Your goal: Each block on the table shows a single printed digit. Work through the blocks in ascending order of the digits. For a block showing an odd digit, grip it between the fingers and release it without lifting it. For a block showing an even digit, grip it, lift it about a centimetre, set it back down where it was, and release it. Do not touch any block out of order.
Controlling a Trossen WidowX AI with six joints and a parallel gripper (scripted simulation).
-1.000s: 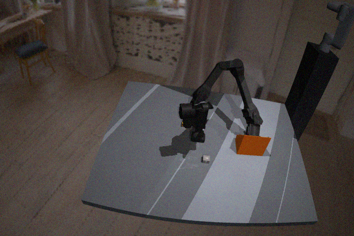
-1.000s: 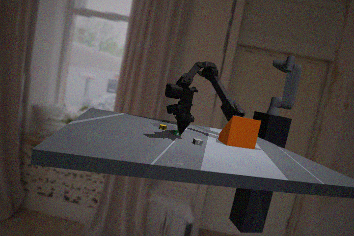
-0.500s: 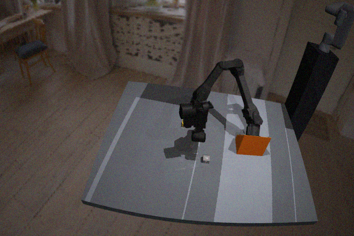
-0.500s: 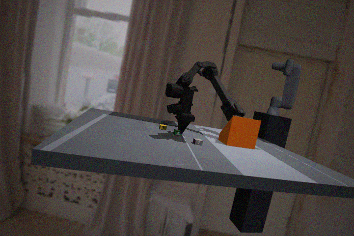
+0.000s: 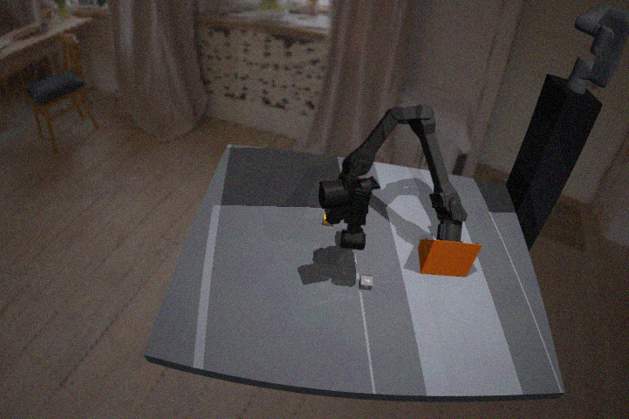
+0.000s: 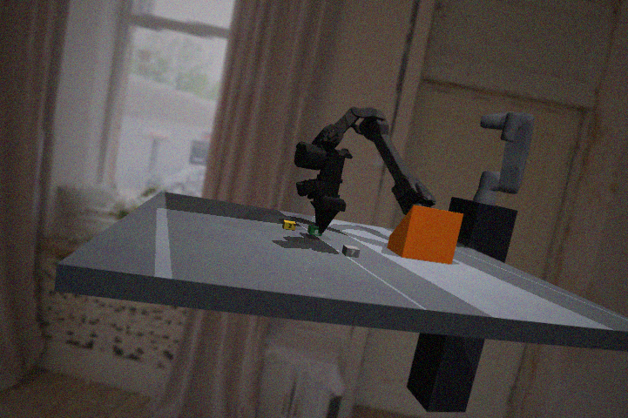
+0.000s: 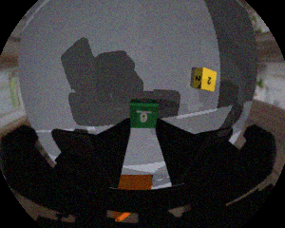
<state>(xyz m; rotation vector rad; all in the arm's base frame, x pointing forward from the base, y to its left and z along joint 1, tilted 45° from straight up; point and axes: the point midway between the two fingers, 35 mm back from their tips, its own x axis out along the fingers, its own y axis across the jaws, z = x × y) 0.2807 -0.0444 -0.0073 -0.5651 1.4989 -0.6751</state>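
Right now the white block is 40 mm behind my gripper tip, 130 mm to the left of it and 10 mm below it. The rest, counted from my gripper tip: yellow block: 60 mm ahead, 100 mm to the right, 10 mm below; then green block: 10 mm ahead.
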